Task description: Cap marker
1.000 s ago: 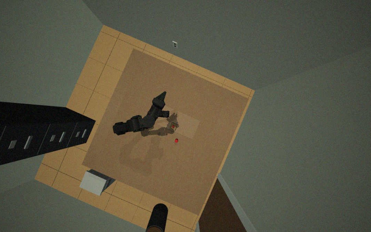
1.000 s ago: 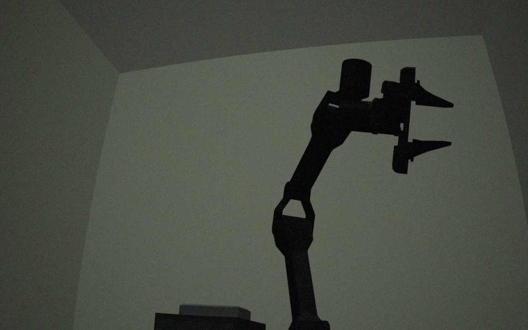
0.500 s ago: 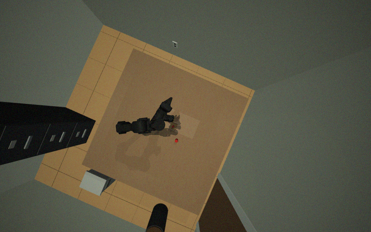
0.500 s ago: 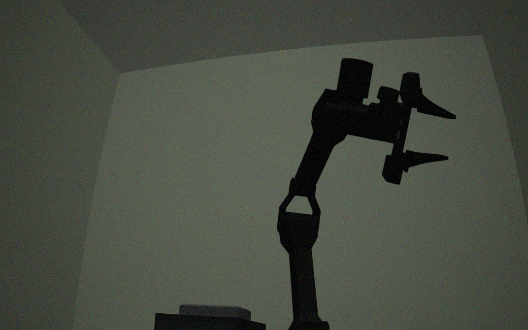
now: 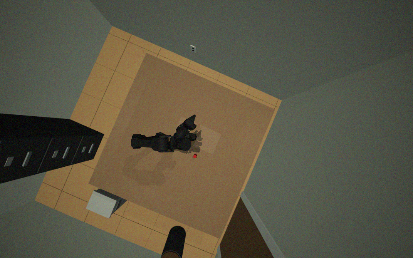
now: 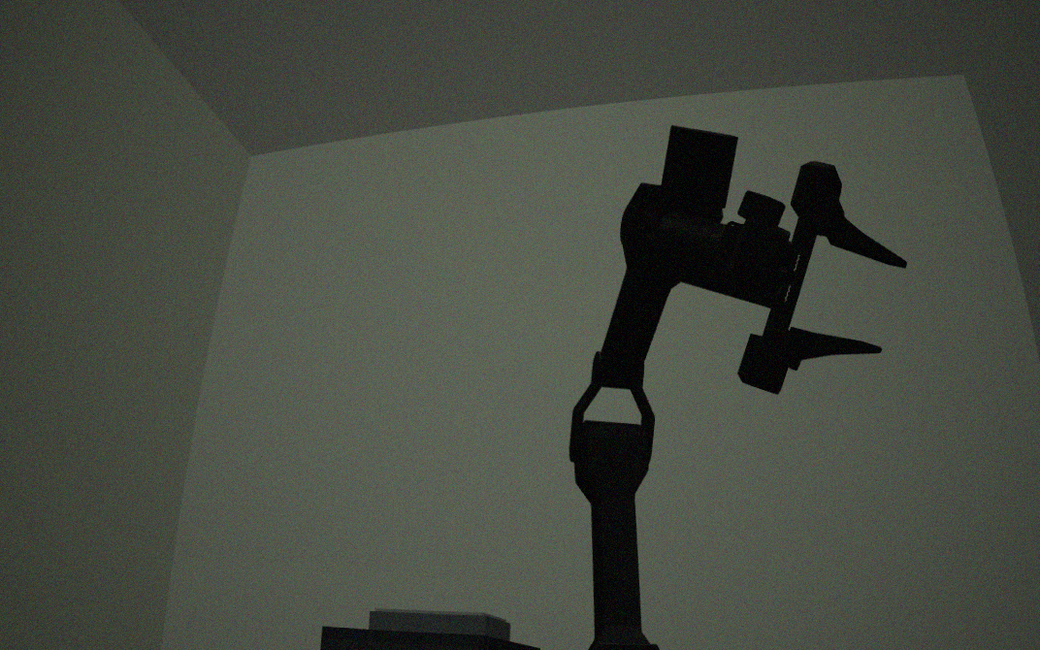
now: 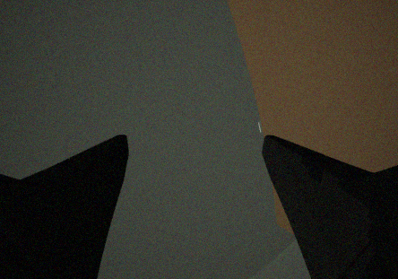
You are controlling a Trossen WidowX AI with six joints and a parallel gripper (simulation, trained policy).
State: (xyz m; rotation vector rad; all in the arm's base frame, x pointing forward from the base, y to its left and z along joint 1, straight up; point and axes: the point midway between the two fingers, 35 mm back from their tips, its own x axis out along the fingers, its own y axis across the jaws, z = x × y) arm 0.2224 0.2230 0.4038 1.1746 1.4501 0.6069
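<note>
My gripper tip is now 36 cm above the red cap, 29 cm to the left of it and 11 cm short of it. Round my gripper tip: tan holder block: 37 cm below, 17 cm to the right, 3 cm ahead.
</note>
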